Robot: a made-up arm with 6 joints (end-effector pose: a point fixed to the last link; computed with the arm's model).
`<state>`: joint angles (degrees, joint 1 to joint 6).
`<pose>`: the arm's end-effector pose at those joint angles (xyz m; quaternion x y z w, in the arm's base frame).
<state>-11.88 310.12 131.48 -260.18 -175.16 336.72</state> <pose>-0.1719 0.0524 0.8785 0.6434 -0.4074 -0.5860 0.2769</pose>
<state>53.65 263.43 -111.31 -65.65 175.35 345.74</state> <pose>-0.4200 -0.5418 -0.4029 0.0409 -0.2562 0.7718 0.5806</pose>
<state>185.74 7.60 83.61 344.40 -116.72 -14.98</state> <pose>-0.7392 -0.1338 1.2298 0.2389 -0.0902 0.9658 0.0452</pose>
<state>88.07 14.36 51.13 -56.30 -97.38 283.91</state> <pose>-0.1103 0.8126 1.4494 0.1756 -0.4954 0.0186 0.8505</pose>
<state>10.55 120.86 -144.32 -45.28 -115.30 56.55</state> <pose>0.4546 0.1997 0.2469 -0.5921 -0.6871 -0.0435 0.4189</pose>
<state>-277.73 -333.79 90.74 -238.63 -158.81 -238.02</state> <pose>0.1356 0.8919 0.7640 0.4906 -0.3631 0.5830 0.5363</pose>
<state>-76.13 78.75 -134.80 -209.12 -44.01 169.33</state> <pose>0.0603 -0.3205 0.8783 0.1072 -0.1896 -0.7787 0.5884</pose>
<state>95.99 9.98 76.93 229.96 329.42 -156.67</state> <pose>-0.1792 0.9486 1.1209 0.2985 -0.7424 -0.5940 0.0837</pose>
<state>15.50 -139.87 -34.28 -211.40 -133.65 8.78</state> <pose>-0.7173 -0.2233 -1.1078 0.3257 0.1384 -0.8319 0.4275</pose>
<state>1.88 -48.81 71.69 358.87 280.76 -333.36</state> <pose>-0.5574 0.0113 1.5162 -0.1087 -0.4596 0.2111 0.8558</pose>
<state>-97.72 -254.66 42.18 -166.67 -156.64 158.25</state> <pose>-0.1179 -1.1616 -0.5570 -0.2790 -0.3722 -0.8163 0.3424</pose>
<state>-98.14 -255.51 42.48 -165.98 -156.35 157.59</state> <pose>-0.1268 -1.1689 -0.5415 -0.2813 -0.3781 -0.8189 0.3275</pose>
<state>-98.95 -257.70 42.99 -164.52 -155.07 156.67</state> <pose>-0.1446 -1.1887 -0.5008 -0.2930 -0.3963 -0.8177 0.2974</pose>
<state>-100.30 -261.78 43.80 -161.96 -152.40 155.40</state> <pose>-0.1752 -1.2228 -0.4233 -0.3170 -0.4310 -0.8083 0.2456</pose>
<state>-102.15 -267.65 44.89 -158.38 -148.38 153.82</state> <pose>-0.2179 -1.2633 -0.3080 -0.3511 -0.4792 -0.7856 0.1730</pose>
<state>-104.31 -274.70 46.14 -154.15 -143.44 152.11</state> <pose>-0.2673 -1.2981 -0.1646 -0.3894 -0.5324 -0.7465 0.0875</pose>
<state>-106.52 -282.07 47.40 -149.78 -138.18 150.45</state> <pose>-0.3158 -1.3180 -0.0102 -0.4254 -0.5819 -0.6931 0.0002</pose>
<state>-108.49 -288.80 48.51 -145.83 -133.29 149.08</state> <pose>-0.3557 -1.3216 0.1337 0.4542 0.6207 0.6345 0.0764</pose>
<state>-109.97 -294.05 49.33 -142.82 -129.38 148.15</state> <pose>-0.3825 -1.3150 0.2472 0.4743 0.6465 0.5825 0.1332</pose>
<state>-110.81 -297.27 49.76 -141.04 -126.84 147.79</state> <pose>-0.3960 -1.3077 0.3173 0.4866 0.6603 0.5474 0.1658</pose>
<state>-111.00 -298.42 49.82 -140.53 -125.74 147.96</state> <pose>-0.3982 -1.3057 0.3428 0.4931 0.6648 0.5331 0.1751</pose>
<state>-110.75 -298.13 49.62 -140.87 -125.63 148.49</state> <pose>-0.3936 -1.3090 0.3372 0.4960 0.6638 0.5337 0.1688</pose>
